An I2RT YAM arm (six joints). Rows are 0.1 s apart.
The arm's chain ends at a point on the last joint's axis. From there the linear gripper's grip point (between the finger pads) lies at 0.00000 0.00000 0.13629 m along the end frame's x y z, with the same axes.
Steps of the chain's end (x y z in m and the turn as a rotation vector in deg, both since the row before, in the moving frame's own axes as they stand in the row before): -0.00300 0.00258 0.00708 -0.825 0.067 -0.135; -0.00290 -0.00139 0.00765 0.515 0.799 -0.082; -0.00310 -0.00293 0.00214 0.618 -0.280 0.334; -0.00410 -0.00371 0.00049 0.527 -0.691 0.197; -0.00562 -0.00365 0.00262 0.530 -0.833 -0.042; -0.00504 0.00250 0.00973 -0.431 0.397 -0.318; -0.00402 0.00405 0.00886 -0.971 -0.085 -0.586; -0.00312 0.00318 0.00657 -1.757 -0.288 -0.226; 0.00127 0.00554 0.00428 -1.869 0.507 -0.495; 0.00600 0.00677 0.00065 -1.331 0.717 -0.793
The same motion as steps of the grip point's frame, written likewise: -0.00284 0.00454 0.00707 -0.825 0.067 -0.135; -0.00100 -0.00262 0.00763 0.515 0.799 -0.082; -0.00376 -0.00440 0.00213 0.618 -0.280 0.334; -0.00574 -0.00497 0.00047 0.527 -0.691 0.197; -0.00760 -0.00491 0.00260 0.530 -0.833 -0.042; -0.00409 0.00352 0.00972 -0.431 0.397 -0.318; -0.00421 0.00636 0.00884 -0.971 -0.085 -0.586; -0.00380 0.00736 0.00650 -1.757 -0.288 -0.226; 0.00249 0.00998 0.00420 -1.869 0.507 -0.495; 0.00773 0.00992 0.00060 -1.331 0.717 -0.793
